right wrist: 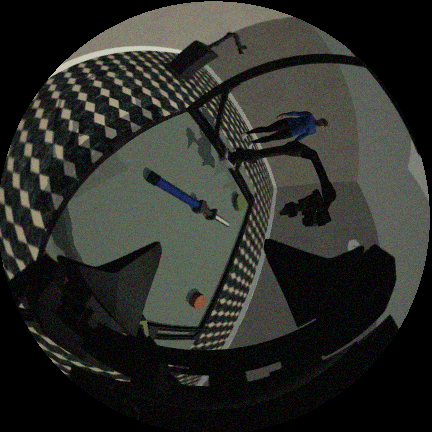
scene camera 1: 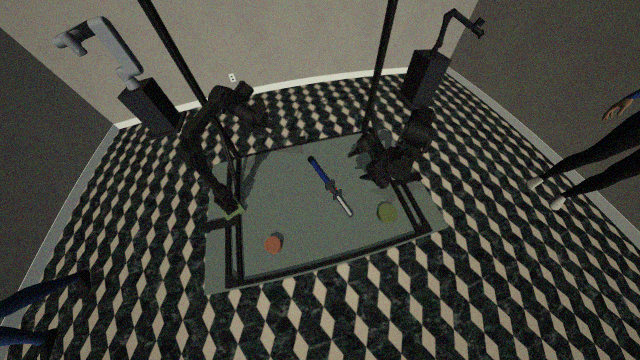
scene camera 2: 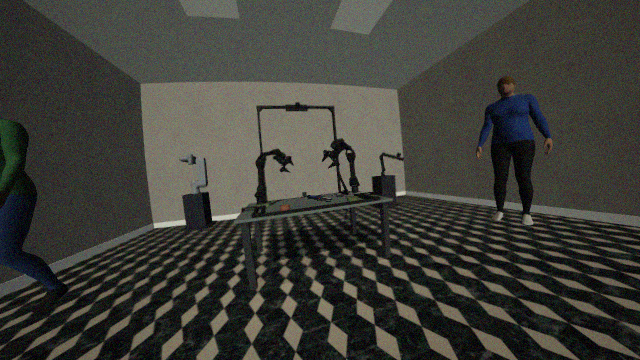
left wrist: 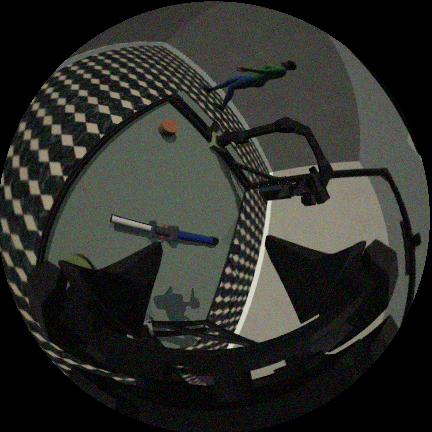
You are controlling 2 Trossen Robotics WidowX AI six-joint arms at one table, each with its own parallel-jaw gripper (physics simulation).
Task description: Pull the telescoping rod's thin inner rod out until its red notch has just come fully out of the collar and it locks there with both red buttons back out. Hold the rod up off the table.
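The telescoping rod point(scene camera 1: 320, 172) point(scene camera 2: 320, 197) point(left wrist: 197, 237) point(right wrist: 175, 192) lies on the table, its blue tube toward the back and its thin silver inner rod point(scene camera 1: 345, 205) point(left wrist: 131, 223) point(right wrist: 222, 220) toward the front. Grey collar parts sit between them. Small red spots show there on both sides in the left wrist view; whether a notch shows is too small to tell. My left gripper point(scene camera 1: 357, 165) point(scene camera 2: 327, 163) point(left wrist: 213, 244) is open and empty, above the table to the rod's right. My right gripper point(scene camera 1: 270, 125) point(scene camera 2: 290, 167) point(right wrist: 212, 246) is open and empty, raised to its back left.
An orange round block point(scene camera 1: 273, 244) point(scene camera 2: 285, 207) point(left wrist: 168, 126) point(right wrist: 199, 301) lies at the front left of the table. A green disc point(scene camera 1: 387, 212) point(left wrist: 80, 261) point(right wrist: 240, 202) lies right of the silver end. Black frame bars edge the table, and tall posts rise behind it.
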